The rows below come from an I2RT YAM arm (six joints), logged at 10 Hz.
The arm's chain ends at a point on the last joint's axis. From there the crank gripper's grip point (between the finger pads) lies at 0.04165 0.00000 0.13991 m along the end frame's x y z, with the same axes.
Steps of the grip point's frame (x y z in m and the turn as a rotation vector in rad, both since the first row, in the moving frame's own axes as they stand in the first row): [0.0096, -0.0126, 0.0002, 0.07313, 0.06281, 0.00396]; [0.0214, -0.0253, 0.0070, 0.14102, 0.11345, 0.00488]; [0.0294, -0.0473, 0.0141, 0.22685, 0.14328, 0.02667]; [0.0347, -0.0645, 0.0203, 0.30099, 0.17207, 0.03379]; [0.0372, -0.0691, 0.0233, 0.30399, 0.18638, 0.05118]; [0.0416, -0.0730, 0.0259, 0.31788, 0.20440, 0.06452]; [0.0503, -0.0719, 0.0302, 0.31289, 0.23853, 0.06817]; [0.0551, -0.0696, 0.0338, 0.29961, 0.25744, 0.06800]
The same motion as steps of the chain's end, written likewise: [0.0009, -0.0027, 0.0035, 0.07313, 0.06281, 0.00396]; [0.0058, -0.0063, 0.0140, 0.14102, 0.11345, 0.00488]; [0.0096, -0.0180, 0.0249, 0.22685, 0.14328, 0.02667]; [0.0110, -0.0261, 0.0354, 0.30099, 0.17207, 0.03379]; [0.0114, -0.0314, 0.0394, 0.30399, 0.18638, 0.05118]; [0.0132, -0.0345, 0.0437, 0.31788, 0.20440, 0.06452]; [0.0176, -0.0347, 0.0501, 0.31289, 0.23853, 0.06817]; [0.0201, -0.0343, 0.0546, 0.29961, 0.25744, 0.06800]
